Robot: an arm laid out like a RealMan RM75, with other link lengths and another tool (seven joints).
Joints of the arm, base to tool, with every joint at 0 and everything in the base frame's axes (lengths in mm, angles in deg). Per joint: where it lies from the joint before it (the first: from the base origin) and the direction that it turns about. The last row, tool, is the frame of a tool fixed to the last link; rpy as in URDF.
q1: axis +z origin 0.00 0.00 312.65
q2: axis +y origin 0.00 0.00 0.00
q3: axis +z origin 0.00 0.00 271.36
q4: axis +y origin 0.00 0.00 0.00
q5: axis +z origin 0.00 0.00 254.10
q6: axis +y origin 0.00 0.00 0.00
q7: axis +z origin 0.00 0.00 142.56
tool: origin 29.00 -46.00 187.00 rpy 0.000 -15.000 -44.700
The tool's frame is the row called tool.
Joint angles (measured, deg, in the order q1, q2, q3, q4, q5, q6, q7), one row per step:
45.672, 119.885, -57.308, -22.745, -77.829, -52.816, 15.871
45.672, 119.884, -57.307, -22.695, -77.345, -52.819, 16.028
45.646, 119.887, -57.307, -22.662, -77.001, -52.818, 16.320
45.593, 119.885, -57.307, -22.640, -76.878, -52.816, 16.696
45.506, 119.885, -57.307, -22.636, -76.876, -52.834, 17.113
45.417, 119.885, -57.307, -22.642, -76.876, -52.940, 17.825
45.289, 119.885, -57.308, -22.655, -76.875, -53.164, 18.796
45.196, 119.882, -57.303, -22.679, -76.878, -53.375, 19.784
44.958, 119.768, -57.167, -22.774, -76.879, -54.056, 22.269
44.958, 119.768, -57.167, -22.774, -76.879, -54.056, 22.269
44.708, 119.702, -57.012, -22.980, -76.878, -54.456, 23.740
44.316, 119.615, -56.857, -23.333, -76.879, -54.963, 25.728
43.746, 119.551, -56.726, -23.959, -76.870, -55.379, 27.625
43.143, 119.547, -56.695, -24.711, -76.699, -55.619, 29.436
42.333, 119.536, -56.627, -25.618, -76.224, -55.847, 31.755
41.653, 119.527, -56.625, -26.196, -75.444, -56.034, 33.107
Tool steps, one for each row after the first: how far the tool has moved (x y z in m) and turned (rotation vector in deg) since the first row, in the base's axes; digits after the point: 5 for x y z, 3 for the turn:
-0.00026, 0.00072, 0.00137, 0.097, 0.533, -0.268
-0.00001, 0.00117, 0.00224, 0.096, 1.034, -0.598
0.00089, 0.00122, 0.00240, -0.015, 1.394, -0.939
0.00215, 0.00094, 0.00216, -0.188, 1.684, -1.277
0.00319, 0.00044, 0.00173, -0.512, 2.210, -1.727
0.00425, -0.00050, 0.00107, -0.988, 2.961, -2.282
0.00494, -0.00126, 0.00051, -1.456, 3.714, -2.817
0.00645, -0.00273, 0.00083, -2.536, 5.674, -4.082
0.00645, -0.00273, 0.00083, -2.536, 5.674, -4.082
0.00782, -0.00331, 0.00223, -3.034, 6.870, -4.859
0.00990, -0.00416, 0.00423, -3.682, 8.427, -5.900
0.01264, -0.00472, 0.00759, -4.098, 9.872, -6.902
0.01514, -0.00485, 0.01135, -4.356, 11.300, -7.897
0.01912, -0.00463, 0.01704, -4.562, 13.357, -9.343
0.02241, -0.00447, 0.02224, -4.496, 15.017, -10.352

